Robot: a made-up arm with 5 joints.
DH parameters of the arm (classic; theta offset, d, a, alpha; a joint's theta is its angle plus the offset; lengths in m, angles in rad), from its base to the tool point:
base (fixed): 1.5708 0.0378 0 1.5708
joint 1: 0 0.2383 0.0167 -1.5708
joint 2: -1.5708 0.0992 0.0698 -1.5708
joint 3: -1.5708 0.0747 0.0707 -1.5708
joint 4: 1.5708 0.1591 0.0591 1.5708
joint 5: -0.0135 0 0.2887 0
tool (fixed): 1.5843 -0.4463 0 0
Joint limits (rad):
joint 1: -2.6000..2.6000
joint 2: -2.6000..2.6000
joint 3: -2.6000..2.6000
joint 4: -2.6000..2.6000
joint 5: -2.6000..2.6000
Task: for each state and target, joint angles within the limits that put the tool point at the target. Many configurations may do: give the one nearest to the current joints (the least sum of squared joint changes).
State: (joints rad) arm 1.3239 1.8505 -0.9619 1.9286 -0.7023
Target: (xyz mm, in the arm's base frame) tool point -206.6 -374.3 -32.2
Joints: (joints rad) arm 0.7859 1.9004 -0.7470 2.3521 -1.0721
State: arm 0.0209 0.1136 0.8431 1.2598 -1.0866
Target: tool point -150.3 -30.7 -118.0
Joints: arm -0.3169 0.8212 0.8928 0.9896 -0.6064
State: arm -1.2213 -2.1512 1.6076 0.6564 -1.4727
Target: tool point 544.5 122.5 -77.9
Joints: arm -1.0246 -2.4663 1.1100 0.1813 -1.4888
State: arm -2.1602 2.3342 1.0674 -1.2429 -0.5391
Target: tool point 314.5 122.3 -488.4
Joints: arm -1.7857 2.5407 1.0239 -1.2540 -0.7648
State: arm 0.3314 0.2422 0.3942 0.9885 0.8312
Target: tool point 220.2 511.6 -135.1
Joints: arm 0.5893 0.3589 0.6239 1.0157 0.6329
